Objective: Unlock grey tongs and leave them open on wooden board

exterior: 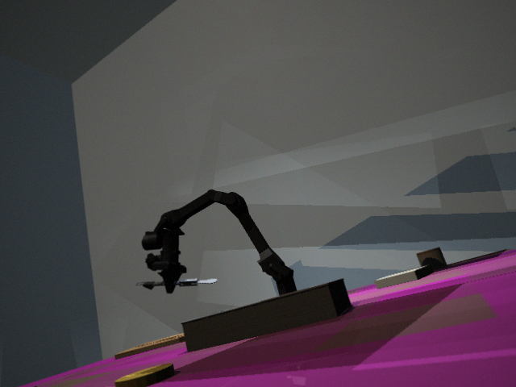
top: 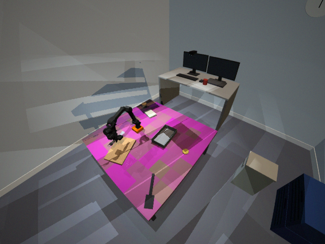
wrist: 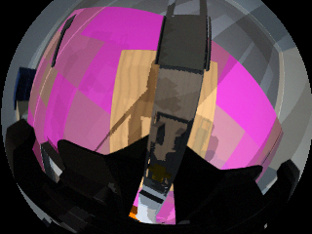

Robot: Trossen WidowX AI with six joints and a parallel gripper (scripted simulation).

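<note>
Right now the wooden board is 15 cm below my gripper tip, 2 cm to the left of it and 1 cm behind it. From my gripper tip the other things lie so: yellow disc: 57 cm ahead, 50 cm to the left, 15 cm below; then white pad: 71 cm to the left, 24 cm behind, 14 cm below; then black spatula-like tool: 60 cm ahead, 15 cm below, 7 cm to the right.
</note>
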